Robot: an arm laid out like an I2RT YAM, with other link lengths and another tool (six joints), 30 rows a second.
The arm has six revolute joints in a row. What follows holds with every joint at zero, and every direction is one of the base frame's. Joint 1 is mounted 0.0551 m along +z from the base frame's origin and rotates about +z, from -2.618 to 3.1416 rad. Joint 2 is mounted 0.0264 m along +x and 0.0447 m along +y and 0.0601 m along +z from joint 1 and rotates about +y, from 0 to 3.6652 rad. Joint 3 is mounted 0.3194 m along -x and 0.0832 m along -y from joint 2 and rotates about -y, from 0 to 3.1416 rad. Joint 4 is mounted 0.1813 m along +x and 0.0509 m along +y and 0.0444 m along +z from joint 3 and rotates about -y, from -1.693 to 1.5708 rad. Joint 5 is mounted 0.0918 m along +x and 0.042 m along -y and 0.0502 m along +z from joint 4 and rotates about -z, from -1.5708 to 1.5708 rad. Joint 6 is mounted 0.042 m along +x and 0.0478 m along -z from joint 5 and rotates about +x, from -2.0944 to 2.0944 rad. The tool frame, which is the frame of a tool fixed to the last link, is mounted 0.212 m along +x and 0.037 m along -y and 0.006 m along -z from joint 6; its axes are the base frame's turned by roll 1.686, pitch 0.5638 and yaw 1.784 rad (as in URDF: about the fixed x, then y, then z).
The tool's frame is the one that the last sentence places.
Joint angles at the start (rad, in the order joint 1, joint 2, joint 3, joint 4, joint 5, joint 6):
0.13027, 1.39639, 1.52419, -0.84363, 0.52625, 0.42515
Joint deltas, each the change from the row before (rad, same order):
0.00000, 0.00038, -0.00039, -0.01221, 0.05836, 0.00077
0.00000, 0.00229, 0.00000, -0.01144, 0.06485, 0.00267
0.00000, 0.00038, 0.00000, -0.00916, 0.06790, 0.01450
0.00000, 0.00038, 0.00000, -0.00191, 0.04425, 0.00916
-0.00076, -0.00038, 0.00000, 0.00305, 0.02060, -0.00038
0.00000, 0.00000, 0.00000, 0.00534, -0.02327, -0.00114
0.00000, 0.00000, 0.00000, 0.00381, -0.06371, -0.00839
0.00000, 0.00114, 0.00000, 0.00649, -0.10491, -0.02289
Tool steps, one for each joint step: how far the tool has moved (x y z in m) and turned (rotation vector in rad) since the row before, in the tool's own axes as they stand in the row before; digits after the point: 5 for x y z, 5 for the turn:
-0.01342, -0.00587, -0.00478, 0.02032, -0.05608, -0.00248
-0.01472, -0.00581, -0.00480, 0.02119, -0.06251, -0.00151
-0.01554, -0.00531, -0.00559, 0.01491, -0.06623, 0.01132
-0.01030, -0.00222, -0.00343, 0.00578, -0.04368, 0.00879
-0.00538, 0.00000, -0.00165, 0.00006, -0.02125, 0.00244
0.00553, 0.00211, 0.00173, -0.00701, 0.02262, 0.00135
0.01530, 0.00325, 0.00431, -0.00971, 0.06283, -0.00772
0.02524, 0.00591, 0.00690, -0.01540, 0.10322, -0.02278

